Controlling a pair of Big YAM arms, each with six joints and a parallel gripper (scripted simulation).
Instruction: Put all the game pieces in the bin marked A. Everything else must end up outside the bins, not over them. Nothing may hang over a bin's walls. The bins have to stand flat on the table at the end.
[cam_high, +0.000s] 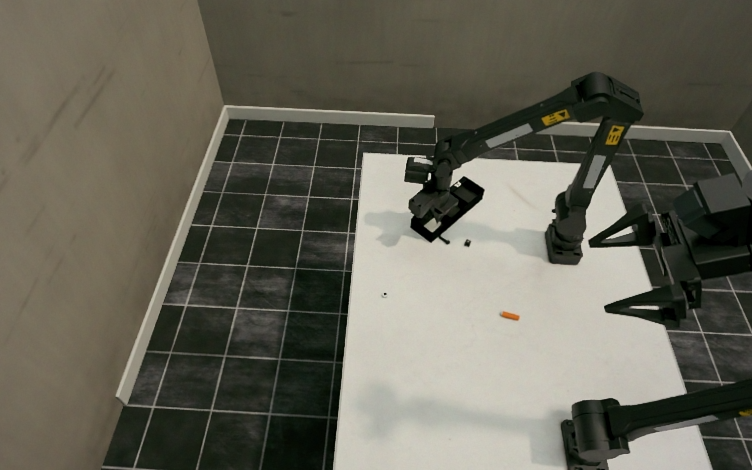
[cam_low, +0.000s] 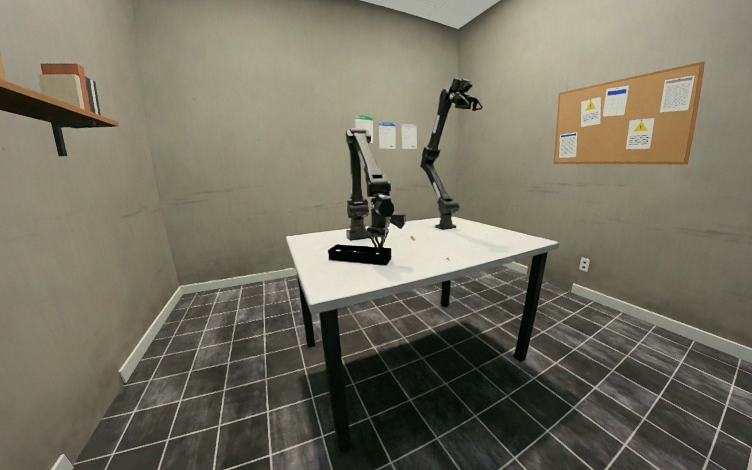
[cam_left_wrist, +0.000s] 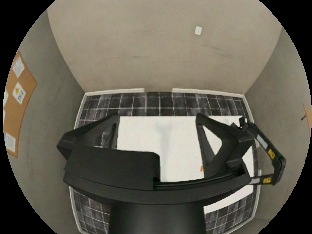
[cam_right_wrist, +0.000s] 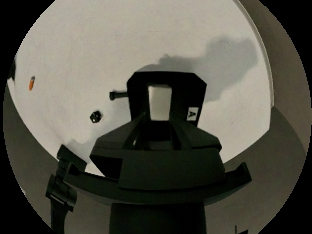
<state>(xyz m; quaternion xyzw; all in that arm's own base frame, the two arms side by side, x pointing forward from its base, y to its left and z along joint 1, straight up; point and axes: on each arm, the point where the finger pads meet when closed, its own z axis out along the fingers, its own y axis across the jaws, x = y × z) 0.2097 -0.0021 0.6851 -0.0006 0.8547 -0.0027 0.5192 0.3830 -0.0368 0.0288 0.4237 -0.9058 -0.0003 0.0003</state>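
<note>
The black die lies 11 cm behind my right hand, 5 cm below it and 4 cm to the left of it. From my right hand the other things lie so: orange cylinder 27 cm to the left, 22 cm behind, 5 cm below; then dark screw 5 cm below, 4 cm to the left, 4 cm behind; then black bin 7 cm to the right, 4 cm behind, 3 cm below.
</note>
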